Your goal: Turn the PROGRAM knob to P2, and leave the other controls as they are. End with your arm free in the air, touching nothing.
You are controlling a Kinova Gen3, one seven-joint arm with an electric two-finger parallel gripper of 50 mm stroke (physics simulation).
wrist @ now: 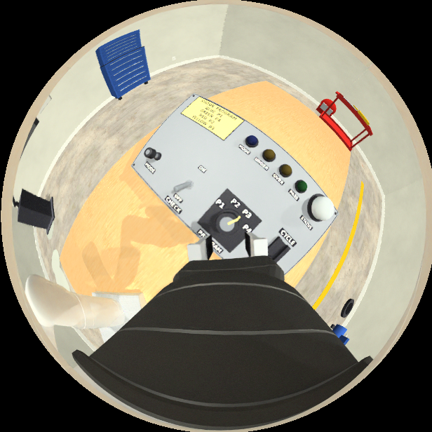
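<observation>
The PROGRAM knob (226, 224) is a round grey knob on a black square plate (228, 197) near the panel's lower edge. Its yellow pointer line (234, 220) points toward the P3 label (246, 213); the P2 label (235, 202) is further counter-clockwise. My gripper (228, 242) is open with nothing between its two pale fingertips. In the view the fingertips show just below the knob, one on each side, apart from it. How high they are above the panel is hard to tell.
The grey panel (165, 130) also bears the MODE knob (151, 153), CHECK switch (183, 187), black CYCLE control (279, 248), white STATUS dome (320, 207), several small lamps and a yellow note (212, 117). It lies on a wooden table (100, 215). A pale arm-like shape (65, 304) stands lower left.
</observation>
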